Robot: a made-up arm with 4 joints.
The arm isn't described. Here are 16 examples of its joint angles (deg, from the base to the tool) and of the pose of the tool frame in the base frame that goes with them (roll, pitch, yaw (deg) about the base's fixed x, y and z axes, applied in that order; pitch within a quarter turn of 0, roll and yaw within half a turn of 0; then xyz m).
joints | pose
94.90 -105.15 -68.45 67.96 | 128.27 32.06 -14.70 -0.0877 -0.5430 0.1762
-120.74 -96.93 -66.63 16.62 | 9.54 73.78 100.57 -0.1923 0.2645 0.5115
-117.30 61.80 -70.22 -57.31 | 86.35 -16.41 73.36 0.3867 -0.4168 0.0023
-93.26 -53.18 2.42 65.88 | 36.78 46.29 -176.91 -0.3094 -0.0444 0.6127
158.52 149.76 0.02 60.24 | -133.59 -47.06 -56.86 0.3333 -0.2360 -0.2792
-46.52 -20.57 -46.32 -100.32 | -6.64 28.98 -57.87 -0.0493 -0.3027 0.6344
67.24 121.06 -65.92 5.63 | 156.68 -47.72 172.27 0.0250 0.3103 -0.2336
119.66 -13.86 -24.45 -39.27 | -23.98 27.23 -168.81 0.0969 -0.1657 0.7149
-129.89 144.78 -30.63 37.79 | -154.83 -21.59 -75.33 -0.0027 -0.1119 -0.3924
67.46 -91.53 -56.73 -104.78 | -105.21 -7.41 -171.80 0.1824 -0.5249 0.2833
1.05 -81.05 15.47 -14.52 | -20.00 66.60 23.39 0.2389 0.2159 0.6103
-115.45 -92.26 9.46 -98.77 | -95.23 -24.14 74.23 -0.4829 0.0018 0.3330
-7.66 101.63 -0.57 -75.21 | 91.55 28.38 -103.69 -0.4126 0.2794 0.0279
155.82 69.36 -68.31 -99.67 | 65.83 38.17 139.44 0.4561 0.2639 0.1988
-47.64 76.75 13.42 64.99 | -63.55 -43.66 93.67 -0.5258 -0.1390 0.0430
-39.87 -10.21 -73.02 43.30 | 54.32 -42.85 59.50 -0.0734 -0.4887 0.4412
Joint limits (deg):
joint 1: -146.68..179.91
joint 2: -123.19..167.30
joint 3: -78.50..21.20
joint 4: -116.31..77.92
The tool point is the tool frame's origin. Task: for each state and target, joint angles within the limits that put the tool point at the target. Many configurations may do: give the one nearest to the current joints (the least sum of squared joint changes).
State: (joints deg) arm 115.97 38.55 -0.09 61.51
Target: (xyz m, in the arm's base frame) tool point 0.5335 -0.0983 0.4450
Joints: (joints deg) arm 140.47 44.12 15.89 59.95
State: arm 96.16 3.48 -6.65 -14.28
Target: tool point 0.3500 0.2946 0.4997
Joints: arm 90.83 51.12 16.18 -16.90
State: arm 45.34 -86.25 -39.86 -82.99
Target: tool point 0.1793 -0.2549 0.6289
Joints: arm 5.16 -53.21 -49.90 -97.58
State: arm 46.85 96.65 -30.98 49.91
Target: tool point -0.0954 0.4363 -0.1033
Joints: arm 37.41 115.86 -28.90 45.08
